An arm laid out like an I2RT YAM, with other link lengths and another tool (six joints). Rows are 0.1 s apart.
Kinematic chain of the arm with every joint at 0, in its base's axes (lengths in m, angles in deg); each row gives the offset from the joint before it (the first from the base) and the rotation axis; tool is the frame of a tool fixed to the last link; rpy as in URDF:
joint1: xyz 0 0 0.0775 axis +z
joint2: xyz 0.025 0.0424 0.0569 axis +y
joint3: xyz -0.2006 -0.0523 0 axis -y
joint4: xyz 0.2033 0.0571 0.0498 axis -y
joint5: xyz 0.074 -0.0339 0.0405 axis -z
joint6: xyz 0.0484 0 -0.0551 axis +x
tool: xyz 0.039 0.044 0.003 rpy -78 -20.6 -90
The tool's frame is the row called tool.
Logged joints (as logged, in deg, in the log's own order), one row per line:
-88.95 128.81 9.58 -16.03 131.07 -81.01
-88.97 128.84 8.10 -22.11 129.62 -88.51
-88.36 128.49 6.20 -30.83 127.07 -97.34
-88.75 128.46 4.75 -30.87 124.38 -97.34
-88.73 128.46 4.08 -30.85 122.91 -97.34
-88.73 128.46 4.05 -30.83 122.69 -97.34
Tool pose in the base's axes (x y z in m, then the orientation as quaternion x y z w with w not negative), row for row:
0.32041 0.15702 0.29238 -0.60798 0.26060 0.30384 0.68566
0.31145 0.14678 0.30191 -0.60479 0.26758 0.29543 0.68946
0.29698 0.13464 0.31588 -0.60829 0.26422 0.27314 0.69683
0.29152 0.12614 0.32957 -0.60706 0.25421 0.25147 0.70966
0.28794 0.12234 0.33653 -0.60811 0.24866 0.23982 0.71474
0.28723 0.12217 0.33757 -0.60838 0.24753 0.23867 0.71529
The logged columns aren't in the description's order. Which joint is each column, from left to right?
Columns, left to right: joint5, joint3, joint1, joint6, joint2, joint4.
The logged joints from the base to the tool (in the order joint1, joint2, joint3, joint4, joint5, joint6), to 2 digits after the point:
9.58 131.07 128.81 -81.01 -88.95 -16.03
8.10 129.62 128.84 -88.51 -88.97 -22.11
6.20 127.07 128.49 -97.34 -88.36 -30.83
4.75 124.38 128.46 -97.34 -88.75 -30.87
4.08 122.91 128.46 -97.34 -88.73 -30.85
4.05 122.69 128.46 -97.34 -88.73 -30.83

